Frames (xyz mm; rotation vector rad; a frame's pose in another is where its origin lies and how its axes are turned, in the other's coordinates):
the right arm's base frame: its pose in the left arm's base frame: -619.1 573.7 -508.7 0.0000 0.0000 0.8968
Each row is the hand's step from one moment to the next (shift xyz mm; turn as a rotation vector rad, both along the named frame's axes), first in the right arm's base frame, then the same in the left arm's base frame.
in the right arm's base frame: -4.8 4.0 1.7 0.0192 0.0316 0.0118
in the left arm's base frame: -6.1 -1.3 1.7 -0.0127 0.0347 0.0118
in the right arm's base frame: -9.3 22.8 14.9 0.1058 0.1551 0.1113
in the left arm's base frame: -23.6 7.0 14.9 -0.0552 0.1795 0.1113
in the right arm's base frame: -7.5 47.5 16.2 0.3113 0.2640 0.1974
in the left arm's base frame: -41.8 23.8 16.2 -0.0120 0.4080 0.1974
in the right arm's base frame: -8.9 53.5 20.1 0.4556 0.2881 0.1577
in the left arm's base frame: -47.4 26.4 20.1 0.0592 0.5358 0.1577
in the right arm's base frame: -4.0 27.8 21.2 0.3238 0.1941 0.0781
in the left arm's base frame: -24.2 14.2 21.2 0.0504 0.3741 0.0781
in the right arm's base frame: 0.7 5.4 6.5 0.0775 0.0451 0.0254
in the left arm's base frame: -3.8 3.9 6.5 0.0131 0.0887 0.0254
